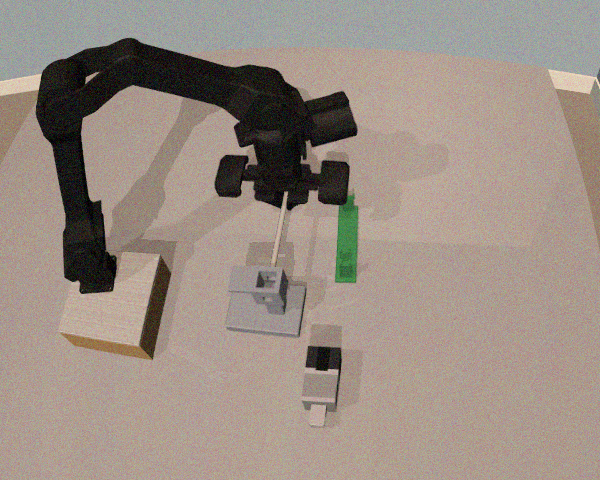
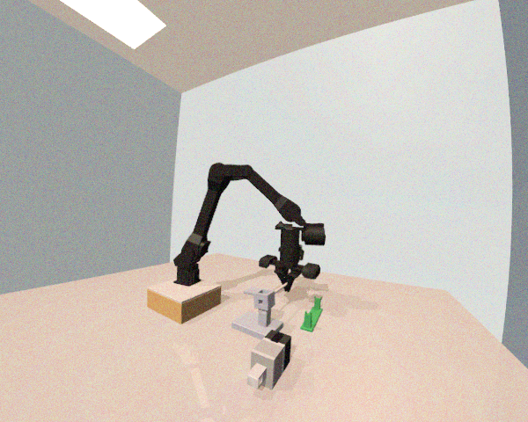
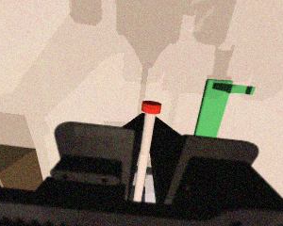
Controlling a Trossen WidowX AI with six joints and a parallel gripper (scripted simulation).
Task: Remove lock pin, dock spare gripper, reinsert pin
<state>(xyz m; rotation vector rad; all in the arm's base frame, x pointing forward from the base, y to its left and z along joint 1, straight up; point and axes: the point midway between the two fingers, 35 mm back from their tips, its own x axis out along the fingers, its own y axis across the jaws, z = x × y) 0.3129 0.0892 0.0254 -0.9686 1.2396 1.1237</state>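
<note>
Now: the green pin holder 9 cm ahead of my gripper tip, 4 cm to the right of it and 3 cm below it. From my gripper tip the other things lie so: spare gripper (3 cm ahead, 29 cm to the right, 3 cm below); grey mount (4 cm behind, 14 cm to the right).
</note>
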